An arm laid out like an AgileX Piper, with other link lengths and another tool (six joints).
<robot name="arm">
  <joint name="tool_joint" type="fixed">
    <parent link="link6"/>
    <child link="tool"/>
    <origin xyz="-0.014 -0.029 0.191" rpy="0 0.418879 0.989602"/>
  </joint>
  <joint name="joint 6" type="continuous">
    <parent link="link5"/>
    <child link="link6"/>
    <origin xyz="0.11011 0 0" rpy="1.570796 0 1.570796"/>
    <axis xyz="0 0 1"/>
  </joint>
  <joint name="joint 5" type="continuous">
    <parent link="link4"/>
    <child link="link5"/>
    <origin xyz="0 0 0" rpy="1.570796 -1.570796 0"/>
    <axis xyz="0 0 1"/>
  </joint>
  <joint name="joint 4" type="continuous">
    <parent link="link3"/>
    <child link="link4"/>
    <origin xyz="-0.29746 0.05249 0" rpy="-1.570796 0 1.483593"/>
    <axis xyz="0 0 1"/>
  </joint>
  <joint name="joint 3" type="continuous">
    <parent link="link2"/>
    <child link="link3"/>
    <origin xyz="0.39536 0.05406 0"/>
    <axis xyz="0 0 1"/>
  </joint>
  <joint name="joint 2" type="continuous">
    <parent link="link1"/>
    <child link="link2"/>
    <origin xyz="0 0 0" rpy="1.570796 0 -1.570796"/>
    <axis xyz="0 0 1"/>
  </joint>
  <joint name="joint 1" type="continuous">
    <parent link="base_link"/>
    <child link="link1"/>
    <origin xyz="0 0 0.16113" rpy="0 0 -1.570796"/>
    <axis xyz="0 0 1"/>
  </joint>
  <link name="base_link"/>
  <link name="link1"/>
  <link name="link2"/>
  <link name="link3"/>
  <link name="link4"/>
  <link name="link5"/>
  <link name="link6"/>
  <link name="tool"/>
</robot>
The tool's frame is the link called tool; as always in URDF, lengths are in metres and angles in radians. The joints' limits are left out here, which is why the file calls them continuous.
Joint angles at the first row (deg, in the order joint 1, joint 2, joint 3, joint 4, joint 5, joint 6):
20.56, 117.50, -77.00, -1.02, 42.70, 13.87
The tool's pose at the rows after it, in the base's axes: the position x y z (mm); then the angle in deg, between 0 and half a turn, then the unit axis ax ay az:
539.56, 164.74, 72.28, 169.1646, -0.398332, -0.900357, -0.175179
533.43, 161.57, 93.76, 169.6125, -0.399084, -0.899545, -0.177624
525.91, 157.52, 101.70, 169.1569, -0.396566, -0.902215, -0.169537
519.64, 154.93, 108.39, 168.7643, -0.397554, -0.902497, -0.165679
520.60, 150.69, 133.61, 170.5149, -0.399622, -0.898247, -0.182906
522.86, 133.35, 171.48, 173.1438, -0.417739, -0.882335, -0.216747
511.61, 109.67, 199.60, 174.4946, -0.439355, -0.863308, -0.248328
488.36, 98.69, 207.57, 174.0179, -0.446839, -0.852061, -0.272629
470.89, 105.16, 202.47, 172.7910, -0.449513, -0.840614, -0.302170
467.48, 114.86, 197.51, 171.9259, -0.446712, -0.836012, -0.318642
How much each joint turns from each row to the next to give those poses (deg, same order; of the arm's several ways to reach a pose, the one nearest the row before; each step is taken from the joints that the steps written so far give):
0.00, -3.28, -0.01, 0.00, 0.29, 1.29
0.00, -2.49, 0.00, -0.18, 2.02, 0.29
0.00, -1.10, 0.00, -0.28, 1.98, -0.47
0.00, -0.92, 0.00, -0.02, 1.52, -0.04
-0.55, -2.84, 0.20, 0.24, 0.13, 0.24
-2.33, -4.34, 0.33, 1.26, -0.02, 0.58
-3.23, -4.92, 2.36, 2.63, -0.20, -0.56
-2.28, -4.46, 4.67, 3.94, -1.25, -2.53
-0.93, -2.64, 4.75, 5.22, -2.90, -2.71
0.00, -0.30, 1.73, 3.31, -1.77, -1.99

